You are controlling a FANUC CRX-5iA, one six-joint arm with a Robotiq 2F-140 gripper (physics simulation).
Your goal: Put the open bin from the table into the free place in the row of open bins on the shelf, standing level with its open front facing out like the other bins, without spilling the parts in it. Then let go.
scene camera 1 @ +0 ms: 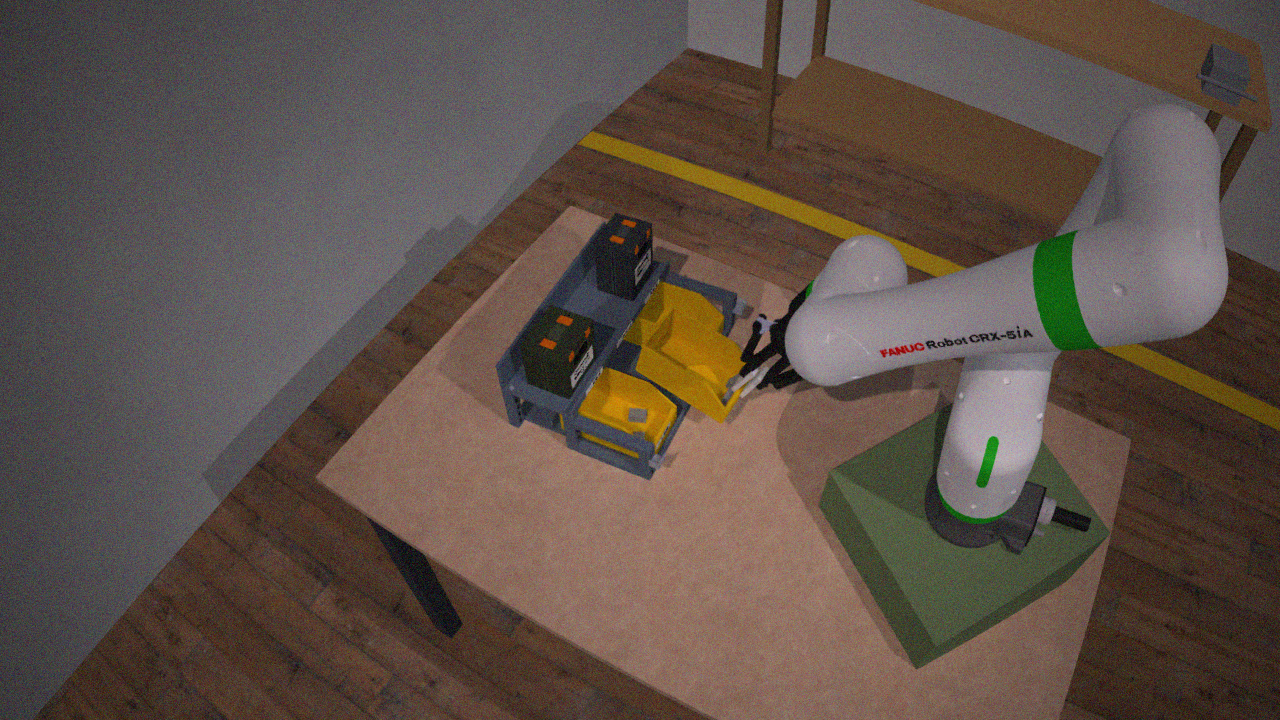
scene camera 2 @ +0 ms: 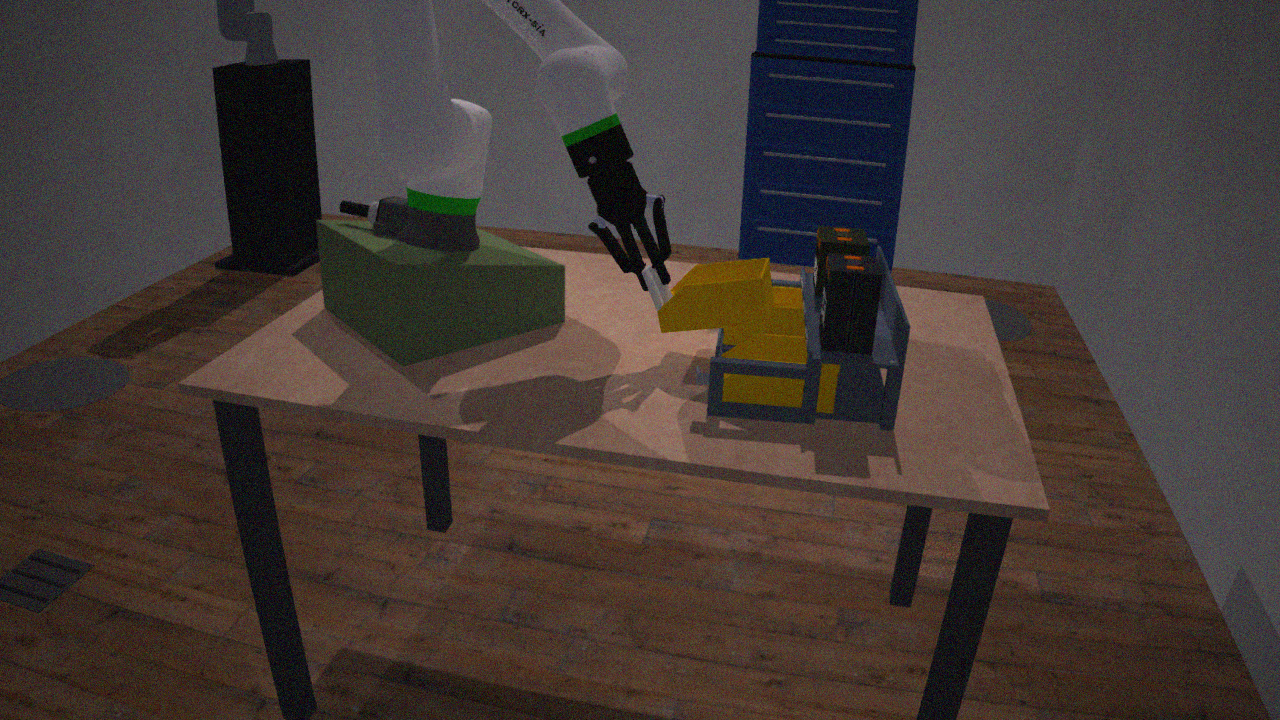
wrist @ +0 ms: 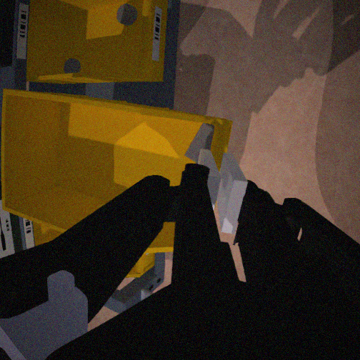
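My gripper is shut on the front lip of a yellow open bin. The held bin is above the row on the blue-grey shelf, between two seated yellow bins. It is turned askew to the row and tilted, its front end lower than its back. Its parts cannot be made out. The near seated bin holds grey parts. The far seated bin is partly hidden behind the held one. The free place is largely hidden under the held bin.
Two dark boxes with orange marks stand on the shelf's upper board behind the row. The shelf stands on the wooden table. The arm's green base block stands on the same table, on the gripper's side.
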